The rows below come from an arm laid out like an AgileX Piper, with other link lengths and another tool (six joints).
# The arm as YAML. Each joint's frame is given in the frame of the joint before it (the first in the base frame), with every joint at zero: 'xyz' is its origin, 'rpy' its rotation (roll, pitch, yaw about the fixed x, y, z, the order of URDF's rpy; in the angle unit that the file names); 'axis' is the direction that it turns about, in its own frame. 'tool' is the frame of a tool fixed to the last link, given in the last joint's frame.
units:
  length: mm
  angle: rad
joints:
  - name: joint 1
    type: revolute
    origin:
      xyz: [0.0, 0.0, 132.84]
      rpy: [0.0, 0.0, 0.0]
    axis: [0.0, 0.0, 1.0]
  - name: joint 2
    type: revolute
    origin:
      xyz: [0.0, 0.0, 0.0]
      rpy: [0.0, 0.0, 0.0]
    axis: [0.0, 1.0, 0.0]
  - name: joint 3
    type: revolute
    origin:
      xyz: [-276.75, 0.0, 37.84]
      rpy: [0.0, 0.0, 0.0]
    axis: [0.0, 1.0, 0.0]
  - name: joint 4
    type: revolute
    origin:
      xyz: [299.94, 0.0, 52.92]
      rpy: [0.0, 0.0, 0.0]
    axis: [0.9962, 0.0, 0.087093]
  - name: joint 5
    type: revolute
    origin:
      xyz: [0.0, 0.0, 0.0]
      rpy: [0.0, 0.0, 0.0]
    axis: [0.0, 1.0, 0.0]
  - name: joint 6
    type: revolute
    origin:
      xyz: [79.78, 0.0, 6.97]
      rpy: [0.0, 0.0, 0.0]
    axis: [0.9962, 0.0, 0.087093]
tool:
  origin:
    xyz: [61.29, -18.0, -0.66]
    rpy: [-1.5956, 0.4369, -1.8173]
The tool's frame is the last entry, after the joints.
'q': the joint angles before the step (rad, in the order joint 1, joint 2, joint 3, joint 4, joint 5, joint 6). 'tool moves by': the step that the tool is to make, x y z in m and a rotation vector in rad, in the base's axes. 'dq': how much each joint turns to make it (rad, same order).
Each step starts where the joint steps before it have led.
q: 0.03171 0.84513 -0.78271 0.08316 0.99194 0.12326
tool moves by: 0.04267 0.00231 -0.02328 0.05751 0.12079 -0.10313
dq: -0.00002 0.22858 -0.08309 0.00001 -0.03466 0.11777
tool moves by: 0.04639 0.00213 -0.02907 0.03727 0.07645 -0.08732
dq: 0.00001 0.22547 -0.09223 0.00000 -0.06426 0.09179
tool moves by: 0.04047 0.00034 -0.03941 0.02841 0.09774 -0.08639
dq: -0.00549 0.22482 -0.10071 0.00098 -0.03270 0.08413
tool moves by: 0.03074 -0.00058 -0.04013 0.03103 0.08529 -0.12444
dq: -0.00722 0.19255 -0.09580 -0.00207 -0.01978 0.12207
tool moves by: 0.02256 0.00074 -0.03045 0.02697 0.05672 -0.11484
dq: -0.00425 0.14360 -0.08780 0.00276 -0.00645 0.11200
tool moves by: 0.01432 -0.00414 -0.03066 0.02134 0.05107 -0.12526
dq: -0.01524 0.11770 -0.06289 0.00220 -0.01087 0.11017
